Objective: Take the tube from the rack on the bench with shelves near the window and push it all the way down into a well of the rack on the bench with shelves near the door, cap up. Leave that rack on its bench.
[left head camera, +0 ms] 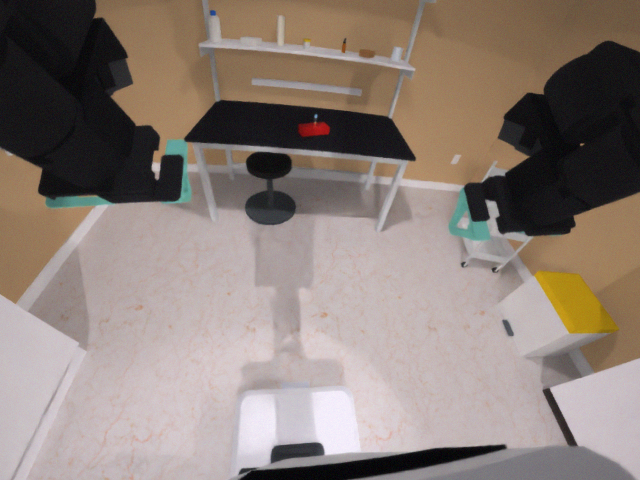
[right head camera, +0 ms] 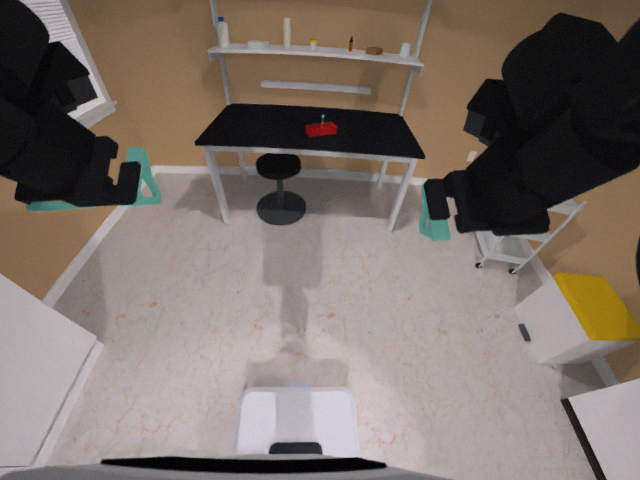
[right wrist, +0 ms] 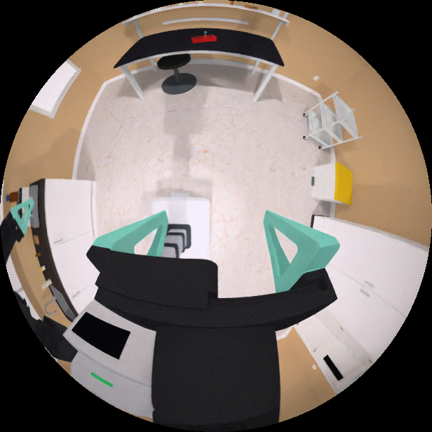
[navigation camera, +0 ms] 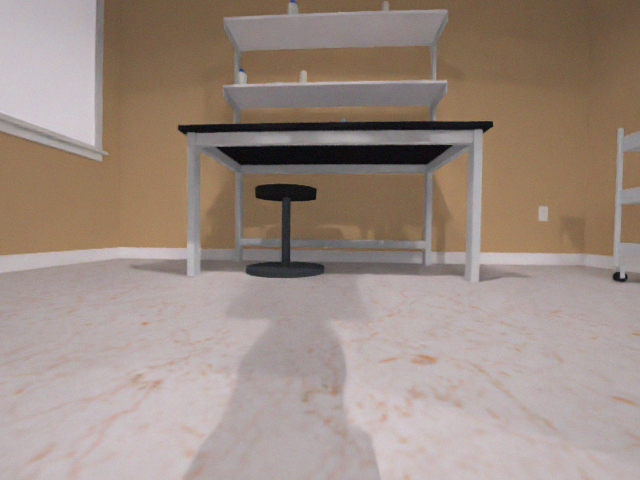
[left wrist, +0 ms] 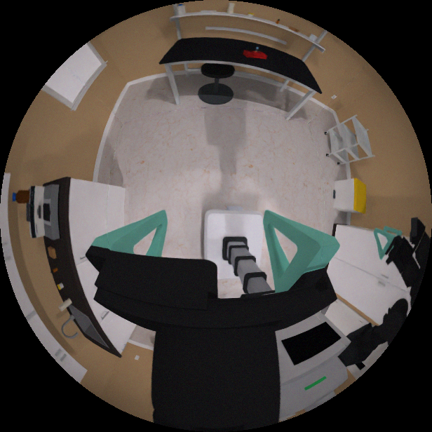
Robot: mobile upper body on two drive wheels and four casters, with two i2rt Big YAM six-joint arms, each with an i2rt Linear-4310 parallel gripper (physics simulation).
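Frame: origin at the left arm's base, x ahead, y left, z up, level; centimetres.
Where they show: left gripper, fingertip midpoint: (left head camera: 152, 197) (right head camera: 127, 200); right gripper, fingertip midpoint: (left head camera: 478, 228) (right head camera: 452, 227).
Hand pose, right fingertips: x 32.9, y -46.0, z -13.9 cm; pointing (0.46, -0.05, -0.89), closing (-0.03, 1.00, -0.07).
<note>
Things, the pixels of their top centre, and the offset from my right fingertips. "spot": a spot on its surface instead. Level surfaces: height alone.
- tube, middle of its top: (left head camera: 316, 114) (right head camera: 322, 114) dx +148.8, dy +10.3, dz -38.9 cm
- red rack, middle of its top: (left head camera: 314, 125) (right head camera: 321, 125) dx +145.0, dy +11.1, dz -45.1 cm
- blue cap, surface spot: (navigation camera: 343, 120) spot: dx +148.0, dy +10.4, dz -39.9 cm
- black stool, middle of its top: (navigation camera: 286, 189) (left head camera: 269, 161) (right head camera: 278, 162) dx +152.3, dy +43.1, dz -78.8 cm
- shelf, its level: dz -5.1 cm
- white bin with a yellow lid, middle of its top: (right head camera: 598, 303) (left head camera: 575, 298) dx +26.1, dy -149.0, dz -82.0 cm
The tube (left head camera: 315, 118) (right head camera: 323, 119) (left wrist: 257, 49) (right wrist: 205, 33) stands upright with its blue cap up in the red rack (left head camera: 313, 129) (right head camera: 321, 129) (left wrist: 255, 54) (right wrist: 204, 39). The rack sits on the black-topped bench with shelves (left head camera: 248, 129) (right head camera: 258, 131) (left wrist: 200, 52) (right wrist: 155, 47) (navigation camera: 258, 126) ahead, across the floor, beside the window. In the navigation camera the blue cap (navigation camera: 343, 120) shows above the bench edge. My left gripper (left head camera: 118, 201) (left wrist: 214, 215) and right gripper (left head camera: 511, 235) (right wrist: 215, 212) are open and empty, raised far from the rack. The bench near the door and its rack do not show.
A black stool (left head camera: 269, 164) (navigation camera: 285, 192) stands at the bench's front, left of centre. Bottles and jars stand on the shelf (left head camera: 323, 51). At right are a white cart (navigation camera: 618, 206) and a white bin with a yellow lid (left head camera: 576, 304). A dark counter with a sink lies left in the left wrist view.
</note>
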